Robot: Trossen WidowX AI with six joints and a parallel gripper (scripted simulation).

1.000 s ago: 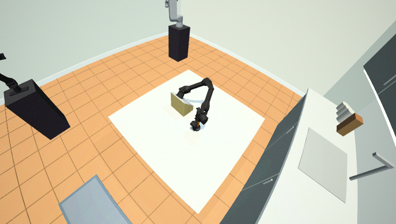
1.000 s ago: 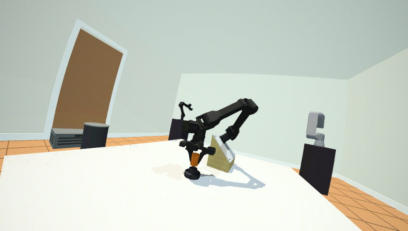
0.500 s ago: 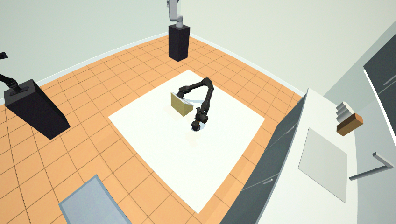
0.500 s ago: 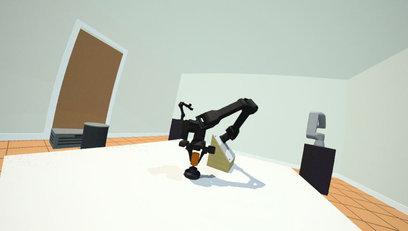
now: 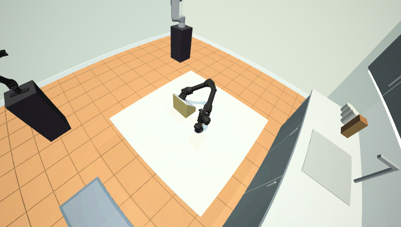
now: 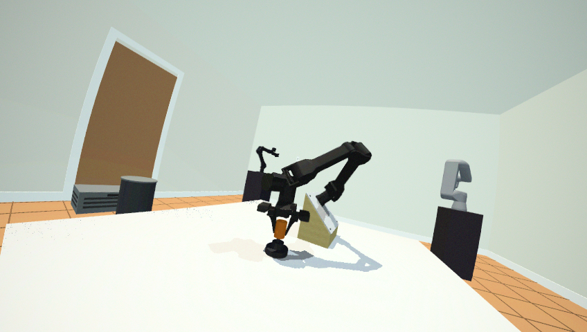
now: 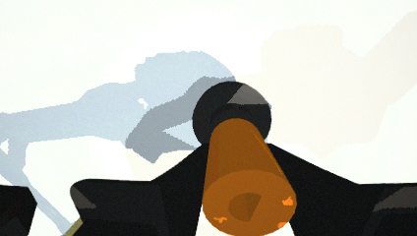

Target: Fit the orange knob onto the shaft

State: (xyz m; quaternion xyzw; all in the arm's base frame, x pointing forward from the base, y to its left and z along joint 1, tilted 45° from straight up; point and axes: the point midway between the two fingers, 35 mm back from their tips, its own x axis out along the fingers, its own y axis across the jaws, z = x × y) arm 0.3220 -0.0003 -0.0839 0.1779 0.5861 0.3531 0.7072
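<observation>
Now: the orange knob 2 cm above my gripper tip. Round my gripper tip: dark round pedestal 4 cm below.
</observation>
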